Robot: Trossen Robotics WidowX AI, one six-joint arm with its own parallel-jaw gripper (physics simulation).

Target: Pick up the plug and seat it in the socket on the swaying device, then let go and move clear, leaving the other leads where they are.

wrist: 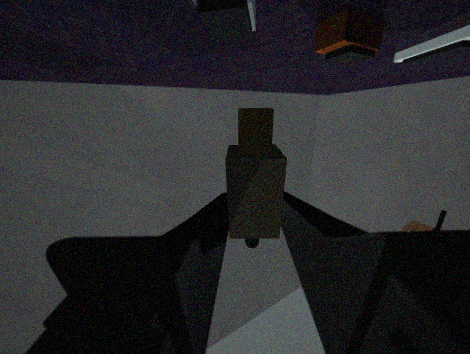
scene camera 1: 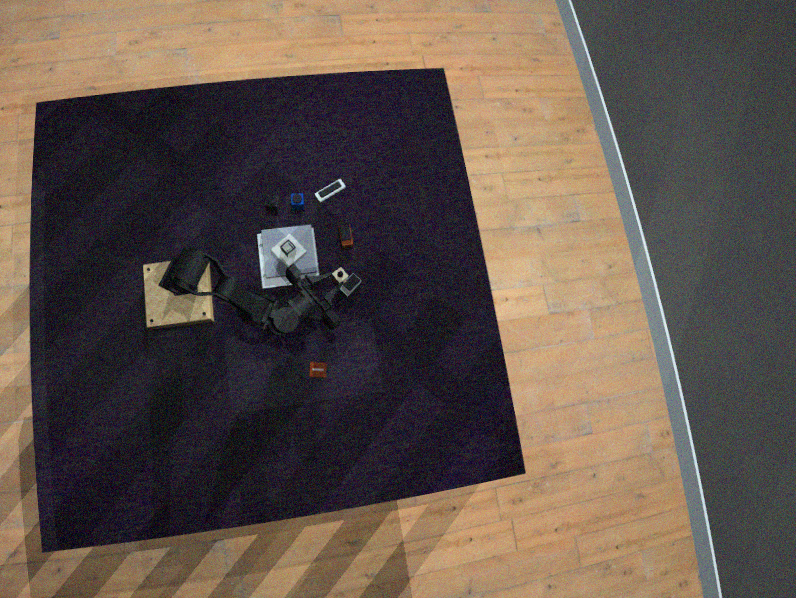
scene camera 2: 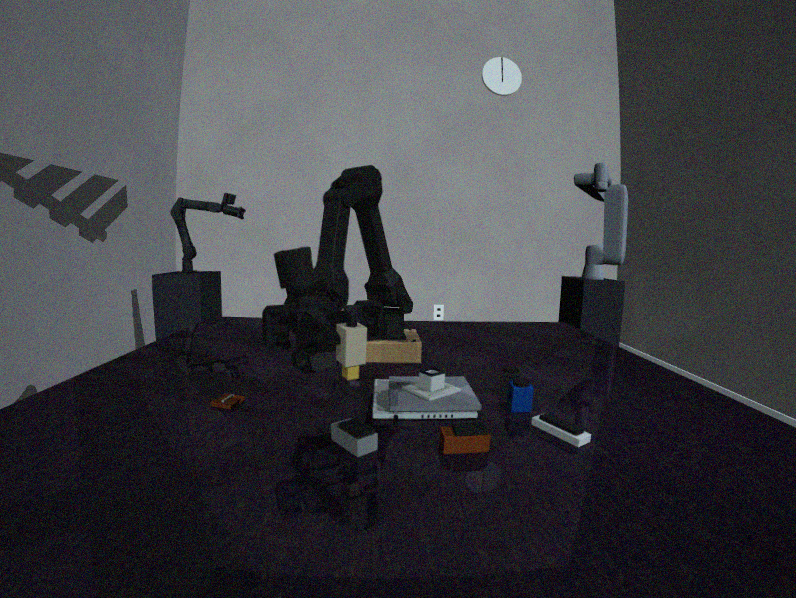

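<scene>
The plug [scene camera 1: 340,274] [scene camera 2: 353,346] [wrist: 255,200] has a cream block body and a yellow tip [scene camera 2: 350,372] [wrist: 255,127]. My gripper [scene camera 1: 337,279] [wrist: 253,198] is shut on the plug's body and holds it upright in the air, tip down. The device is a grey and white stacked plate [scene camera 1: 305,236] [scene camera 2: 398,402] with a tilted white pad on top. The square socket [scene camera 1: 287,247] [scene camera 2: 431,380] stands on that pad. The plug is off to one side of the device, apart from the socket. Neither socket nor device shows in the wrist view.
A grey box [scene camera 1: 350,284] [scene camera 2: 354,437] lies close to the plug in the overhead view. An orange box [scene camera 1: 346,235] [scene camera 2: 465,440] [wrist: 345,35], a white bar [scene camera 1: 330,189] [scene camera 2: 561,431], a blue box [scene camera 1: 296,200] [scene camera 2: 521,397] and a flat orange piece [scene camera 1: 317,369] [scene camera 2: 227,401] lie around the device.
</scene>
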